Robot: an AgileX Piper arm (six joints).
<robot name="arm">
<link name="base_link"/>
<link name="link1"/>
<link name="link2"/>
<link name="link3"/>
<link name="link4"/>
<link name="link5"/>
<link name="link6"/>
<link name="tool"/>
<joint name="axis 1" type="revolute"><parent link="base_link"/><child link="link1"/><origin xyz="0.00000 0.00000 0.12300"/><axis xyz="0 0 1"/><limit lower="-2.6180" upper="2.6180"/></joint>
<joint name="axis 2" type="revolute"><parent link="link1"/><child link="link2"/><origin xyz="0.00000 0.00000 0.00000" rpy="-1.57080 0.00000 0.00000"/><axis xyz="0 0 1"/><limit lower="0.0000" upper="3.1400"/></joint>
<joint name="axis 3" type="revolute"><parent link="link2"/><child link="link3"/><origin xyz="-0.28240 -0.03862 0.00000"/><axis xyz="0 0 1"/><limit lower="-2.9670" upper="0.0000"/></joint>
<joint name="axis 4" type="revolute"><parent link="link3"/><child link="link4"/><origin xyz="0.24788 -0.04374 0.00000" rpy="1.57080 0.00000 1.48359"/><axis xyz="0 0 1"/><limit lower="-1.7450" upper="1.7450"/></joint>
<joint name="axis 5" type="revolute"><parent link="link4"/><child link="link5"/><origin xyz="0.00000 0.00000 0.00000" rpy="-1.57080 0.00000 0.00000"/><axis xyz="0 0 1"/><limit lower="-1.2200" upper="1.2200"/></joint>
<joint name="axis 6" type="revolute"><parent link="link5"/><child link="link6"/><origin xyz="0.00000 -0.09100 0.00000" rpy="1.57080 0.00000 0.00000"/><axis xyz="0 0 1"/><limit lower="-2.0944" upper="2.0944"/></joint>
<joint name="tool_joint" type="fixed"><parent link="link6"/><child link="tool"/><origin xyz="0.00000 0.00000 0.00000"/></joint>
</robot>
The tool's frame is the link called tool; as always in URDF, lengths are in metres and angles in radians.
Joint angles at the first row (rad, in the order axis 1, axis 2, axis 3, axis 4, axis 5, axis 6):
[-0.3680, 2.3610, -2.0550, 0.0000, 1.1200, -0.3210]
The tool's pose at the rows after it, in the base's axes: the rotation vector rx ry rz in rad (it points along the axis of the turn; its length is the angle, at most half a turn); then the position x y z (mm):
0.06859 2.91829 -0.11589 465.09 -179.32 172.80
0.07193 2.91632 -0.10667 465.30 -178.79 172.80
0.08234 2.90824 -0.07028 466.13 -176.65 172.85
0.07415 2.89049 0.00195 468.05 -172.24 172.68
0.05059 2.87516 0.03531 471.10 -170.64 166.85
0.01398 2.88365 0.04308 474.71 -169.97 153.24
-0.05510 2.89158 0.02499 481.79 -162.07 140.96
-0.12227 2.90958 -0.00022 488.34 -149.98 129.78
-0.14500 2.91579 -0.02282 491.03 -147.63 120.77
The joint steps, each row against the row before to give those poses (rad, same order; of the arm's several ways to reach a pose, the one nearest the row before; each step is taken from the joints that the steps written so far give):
[0.0000, 0.0000, 0.0000, 0.0000, -0.0020, 0.0000]
[0.0000, 0.0000, 0.0000, 0.0070, 0.0000, 0.0000]
[0.0000, 0.0000, 0.0000, 0.0280, 0.0000, -0.0020]
[0.0000, 0.0010, 0.0000, 0.0590, -0.0010, -0.0250]
[0.0000, 0.0130, 0.0000, 0.0330, -0.0180, -0.0290]
[0.0030, 0.0310, -0.0060, 0.0060, -0.0140, -0.0270]
[0.0220, 0.0330, -0.0160, -0.0150, -0.0140, -0.0220]
[0.0310, 0.0290, -0.0140, -0.0280, -0.0040, -0.0050]
[0.0090, 0.0200, -0.0040, -0.0190, -0.0150, 0.0000]

